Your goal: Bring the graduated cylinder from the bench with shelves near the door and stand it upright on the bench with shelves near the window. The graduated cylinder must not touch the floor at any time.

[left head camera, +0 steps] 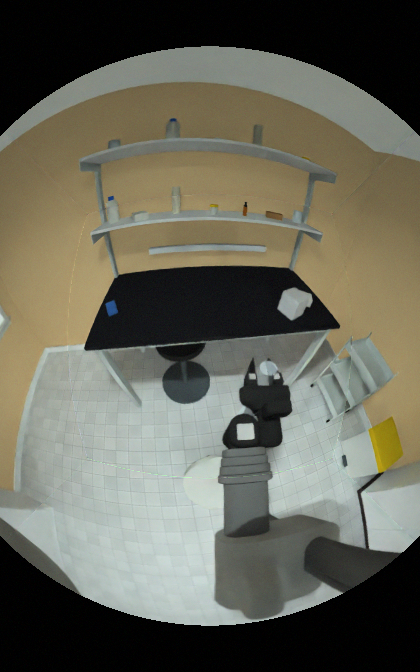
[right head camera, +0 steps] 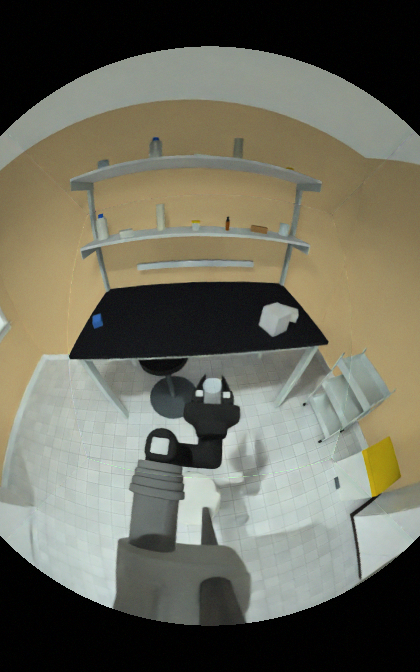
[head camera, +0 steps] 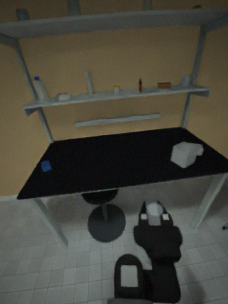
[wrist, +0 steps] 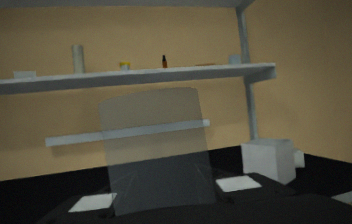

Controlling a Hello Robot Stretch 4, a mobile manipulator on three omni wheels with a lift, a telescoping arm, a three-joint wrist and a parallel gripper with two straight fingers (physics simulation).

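Places are measured from the robot's base along level axes (x right, y ahead, z up), in metres.
Where they show: gripper, fingertip midpoint: (head camera: 150, 202) (wrist: 167, 182).
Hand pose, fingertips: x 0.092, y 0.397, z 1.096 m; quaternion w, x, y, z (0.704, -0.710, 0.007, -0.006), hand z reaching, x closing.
Things, the pixels of their top centre, and the offset from my fingertips. Level surfaces: height alone.
- graduated cylinder, top centre: (wrist: 168, 89) (head camera: 159, 212) dx +0.004, dy -0.079, dz +0.066 m
- bench with shelves, surface height: dz -0.209 m
- white box-shaped object, top centre: (wrist: 266, 141) (head camera: 186, 147) dx +0.348, dy +0.498, dz -0.079 m
- small blue object, top centre: (head camera: 45, 163) dx -0.728, dy +0.471, dz -0.169 m
My gripper (head camera: 155, 212) (left head camera: 262, 375) (right head camera: 213, 390) (wrist: 167, 182) is shut on the graduated cylinder (head camera: 154, 214) (left head camera: 268, 368) (right head camera: 212, 386) (wrist: 155, 150), a clear tube that stands about upright between the fingers. In the wrist view the tube is see-through and its upper part rises above the fingers. Its lower end is mostly hidden by the gripper. In the head views the gripper is in front of the near edge of the bench with shelves (head camera: 115, 165) (left head camera: 200, 305) (right head camera: 200, 320) (wrist: 35, 192), which has a black top and two shelves above it.
A white box-shaped object (head camera: 184, 154) (left head camera: 293, 303) (right head camera: 275, 319) (wrist: 268, 161) stands on the right of the bench top, a small blue object (head camera: 46, 166) (left head camera: 111, 308) (right head camera: 97, 321) on the left. A round stool (left head camera: 186, 382) (right head camera: 171, 397) is under the bench. A cart and a yellow-lidded bin (left head camera: 386, 445) (right head camera: 381, 466) stand right.
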